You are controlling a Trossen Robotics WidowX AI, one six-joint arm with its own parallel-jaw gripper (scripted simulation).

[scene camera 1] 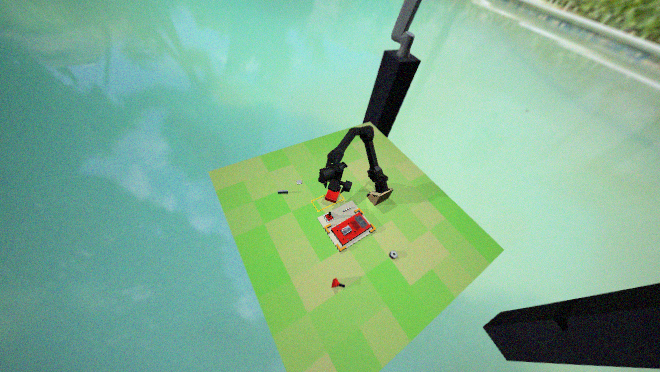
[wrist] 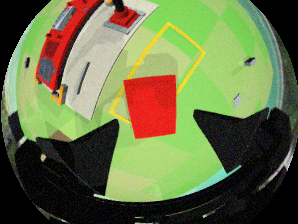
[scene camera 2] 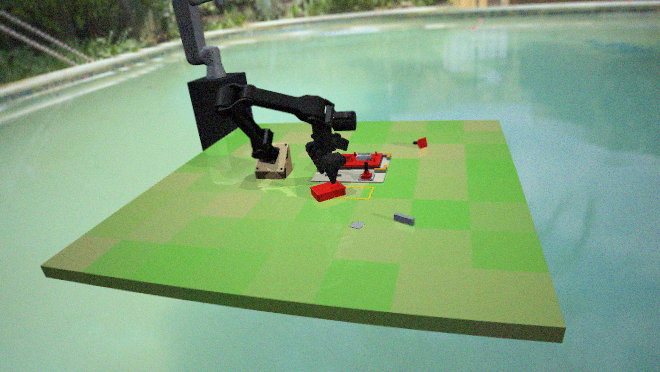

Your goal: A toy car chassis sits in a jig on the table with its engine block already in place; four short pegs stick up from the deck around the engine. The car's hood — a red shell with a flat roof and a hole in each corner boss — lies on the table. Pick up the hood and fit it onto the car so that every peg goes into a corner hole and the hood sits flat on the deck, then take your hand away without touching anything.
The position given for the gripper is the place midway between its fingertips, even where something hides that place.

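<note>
Scene camera 2 shows the gripper (scene camera 2: pixel 327 178), which is open and holds nothing. In the wrist view the gripper appears again (wrist: pixel 157 118), and a red hood (wrist: pixel 152 105) is there too.
</note>
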